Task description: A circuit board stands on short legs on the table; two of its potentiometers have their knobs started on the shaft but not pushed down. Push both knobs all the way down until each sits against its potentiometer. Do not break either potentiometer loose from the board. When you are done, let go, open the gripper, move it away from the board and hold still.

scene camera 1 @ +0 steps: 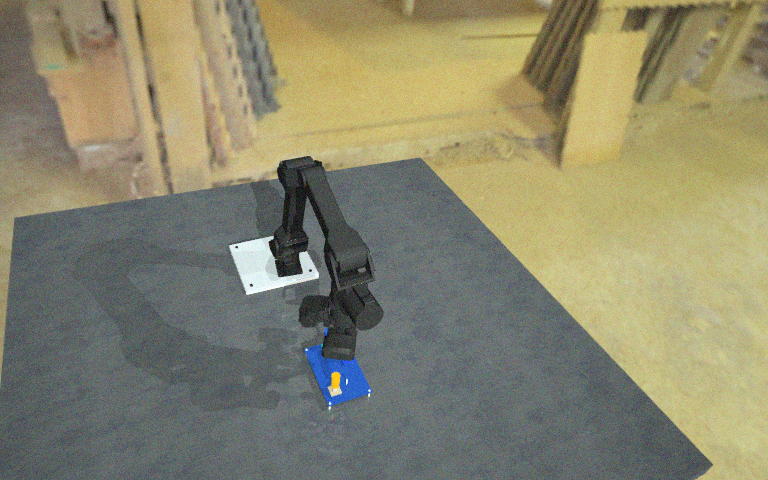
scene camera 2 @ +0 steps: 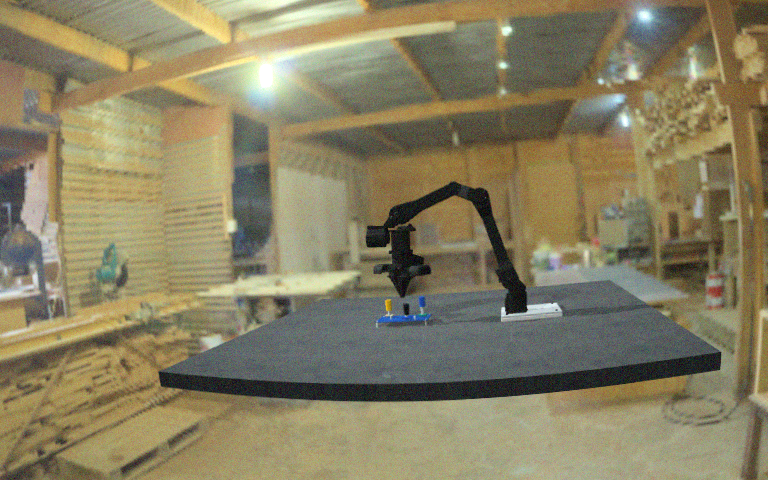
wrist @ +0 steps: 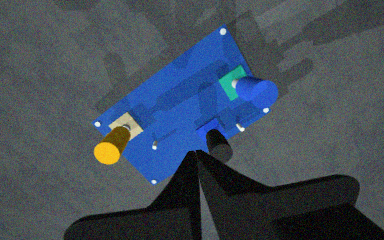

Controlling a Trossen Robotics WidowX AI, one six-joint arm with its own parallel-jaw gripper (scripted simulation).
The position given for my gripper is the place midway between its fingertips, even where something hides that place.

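My gripper (scene camera 1: pixel 342 348) is holding nothing, and it's shut. You'd also find the gripper at (scene camera 2: pixel 402 297) and at (wrist: pixel 195 156).
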